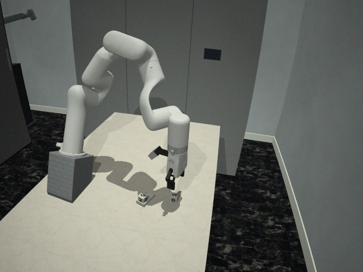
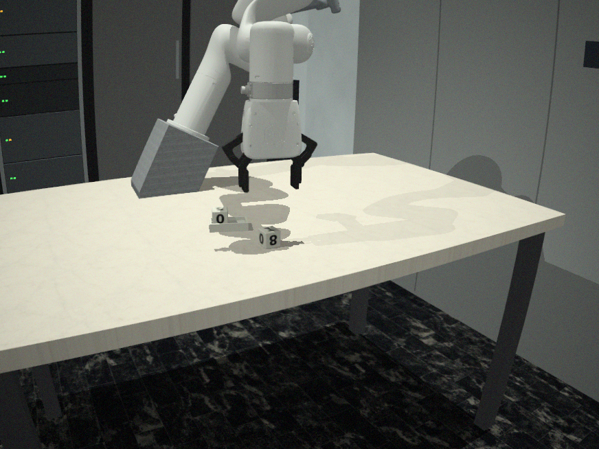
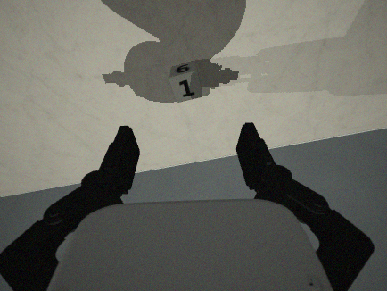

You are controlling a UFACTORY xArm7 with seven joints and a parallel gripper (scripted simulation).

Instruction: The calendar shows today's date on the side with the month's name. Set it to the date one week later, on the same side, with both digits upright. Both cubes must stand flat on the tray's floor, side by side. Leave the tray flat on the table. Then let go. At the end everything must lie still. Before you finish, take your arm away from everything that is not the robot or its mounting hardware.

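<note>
Right now the digit cube is 10 cm below my hand. Round my hand: tray: 13 cm behind, 1 cm to the right, 11 cm below.
</note>
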